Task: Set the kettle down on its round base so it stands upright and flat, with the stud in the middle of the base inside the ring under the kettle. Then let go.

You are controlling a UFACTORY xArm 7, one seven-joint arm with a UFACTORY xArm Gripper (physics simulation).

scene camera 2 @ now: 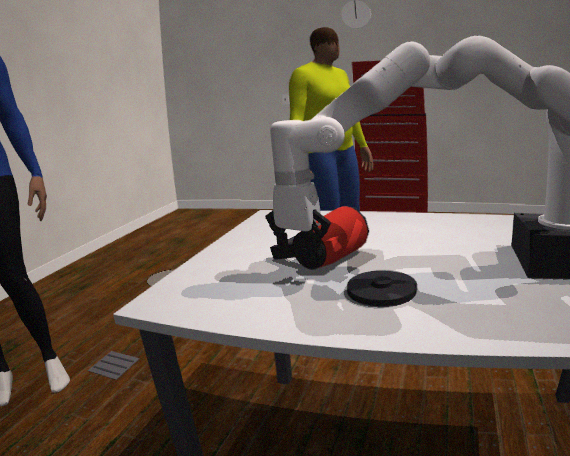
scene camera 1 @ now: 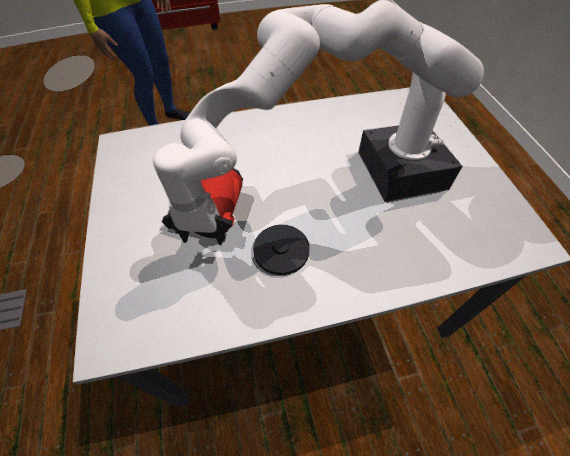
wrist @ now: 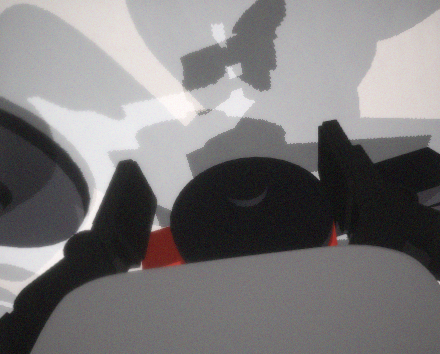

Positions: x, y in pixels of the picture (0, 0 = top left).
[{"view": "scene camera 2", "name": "gripper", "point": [299, 253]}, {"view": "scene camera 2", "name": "round black base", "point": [381, 288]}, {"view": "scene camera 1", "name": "gripper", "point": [203, 239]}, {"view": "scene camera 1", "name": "red kettle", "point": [225, 189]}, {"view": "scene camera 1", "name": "round black base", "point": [281, 249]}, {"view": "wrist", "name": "gripper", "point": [228, 164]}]
